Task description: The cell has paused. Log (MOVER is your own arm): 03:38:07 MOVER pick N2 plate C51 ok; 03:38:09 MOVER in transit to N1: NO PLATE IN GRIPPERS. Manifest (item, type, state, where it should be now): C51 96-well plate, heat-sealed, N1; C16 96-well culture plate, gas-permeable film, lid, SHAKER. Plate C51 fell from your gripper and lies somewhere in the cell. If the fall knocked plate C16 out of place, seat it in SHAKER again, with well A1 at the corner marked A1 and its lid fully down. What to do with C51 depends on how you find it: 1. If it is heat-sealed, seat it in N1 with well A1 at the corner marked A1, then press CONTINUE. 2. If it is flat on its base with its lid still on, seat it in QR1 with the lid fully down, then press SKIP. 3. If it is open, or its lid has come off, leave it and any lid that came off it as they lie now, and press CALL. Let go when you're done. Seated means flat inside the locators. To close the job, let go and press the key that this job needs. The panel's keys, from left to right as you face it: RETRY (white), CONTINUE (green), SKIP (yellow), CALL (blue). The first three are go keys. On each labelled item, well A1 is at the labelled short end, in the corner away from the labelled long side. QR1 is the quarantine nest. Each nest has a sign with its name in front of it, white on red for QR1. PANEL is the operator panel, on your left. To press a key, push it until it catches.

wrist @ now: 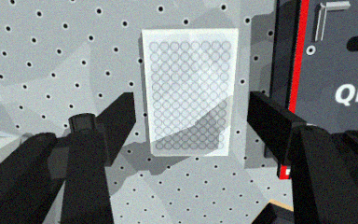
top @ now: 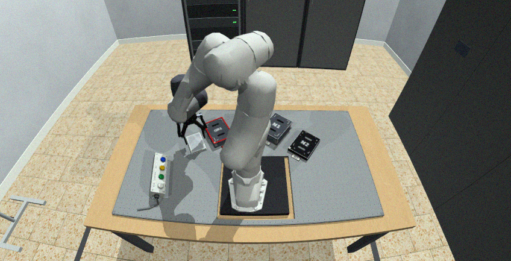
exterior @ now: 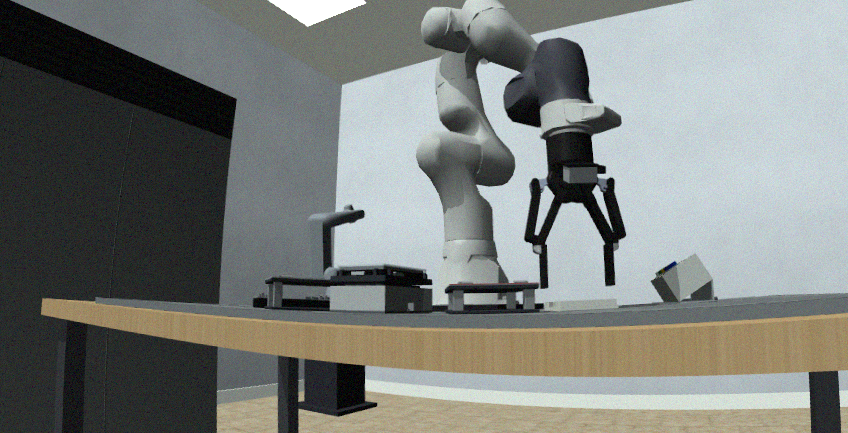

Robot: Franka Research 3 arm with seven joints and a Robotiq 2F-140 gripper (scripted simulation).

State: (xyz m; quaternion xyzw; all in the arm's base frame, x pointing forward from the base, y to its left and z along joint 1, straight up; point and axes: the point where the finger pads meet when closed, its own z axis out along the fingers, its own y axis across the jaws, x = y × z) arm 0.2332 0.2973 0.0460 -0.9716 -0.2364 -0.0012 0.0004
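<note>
Now: the 96-well plate 50 mm below my hand. From my hand the other things lie so: QR1 nest (80 mm ahead, 120 mm to the right, 20 mm below); then A1 mark (80 mm ahead, 360 mm to the right); then blue key (160 mm behind, 130 mm to the left, 10 mm above).
</note>
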